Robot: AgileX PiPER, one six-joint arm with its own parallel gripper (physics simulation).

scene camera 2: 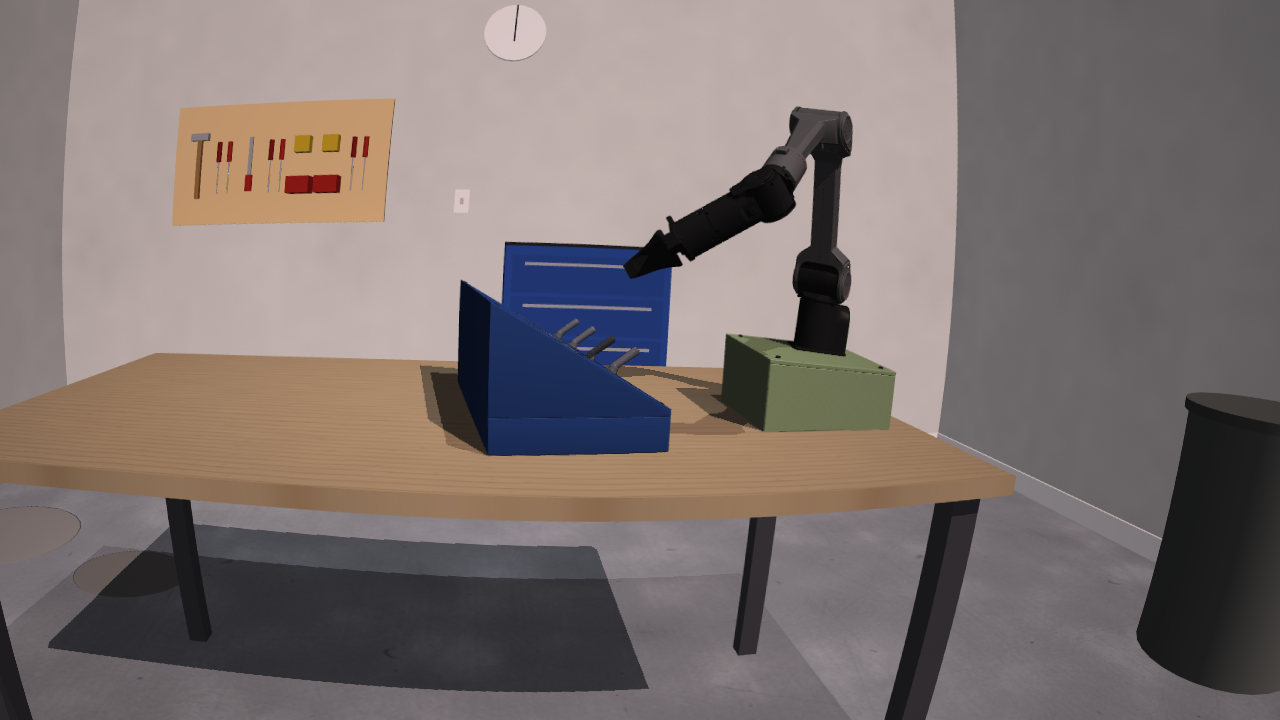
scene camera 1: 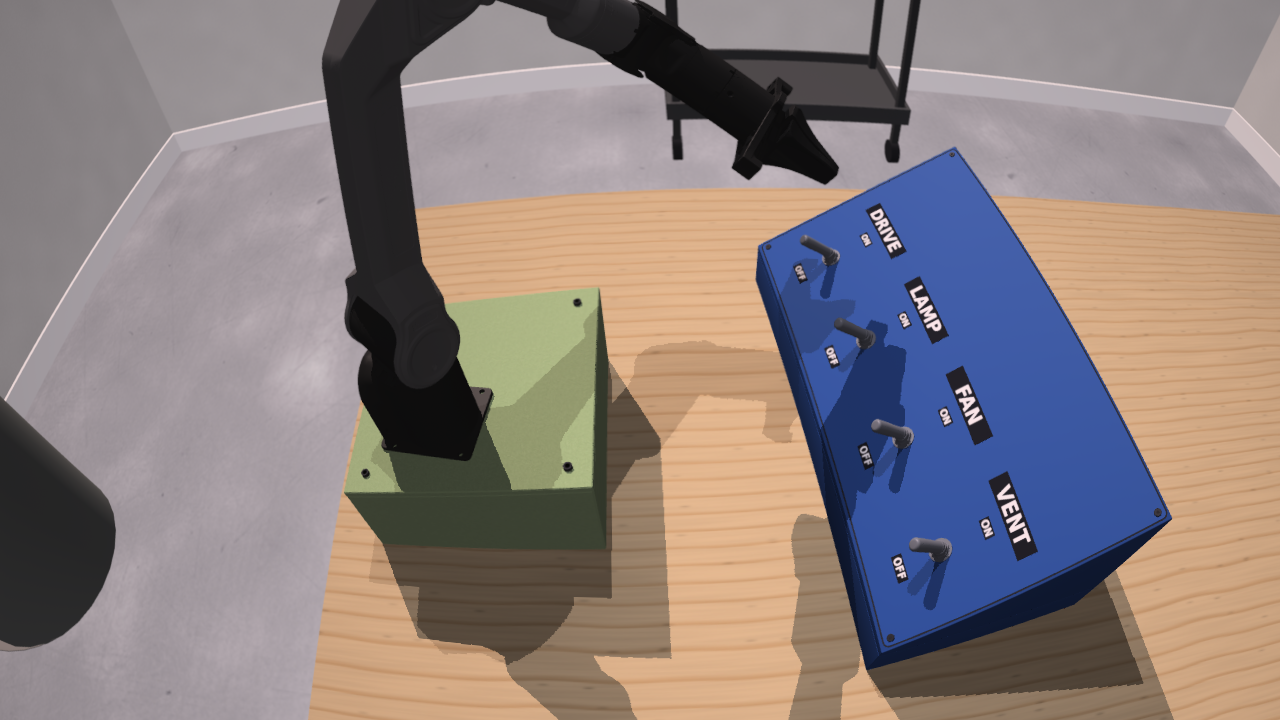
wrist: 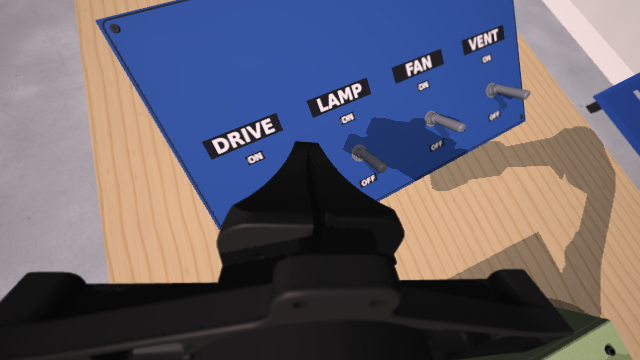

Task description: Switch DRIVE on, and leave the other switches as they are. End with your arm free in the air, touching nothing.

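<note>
A blue sloped switch box stands on the table. The DRIVE switch lever leans toward its OFF label in scene camera 1; my gripper hides it in the wrist view. The LAMP lever, FAN lever and VENT lever also lean toward OFF. My gripper is shut with nothing between its fingertips. It is in the air above the DRIVE end of the box, apart from the levers.
My arm stands on a green base block on the wooden table. A dark cart and a blue drawer cabinet are beyond the table. A dark bin stands on the floor.
</note>
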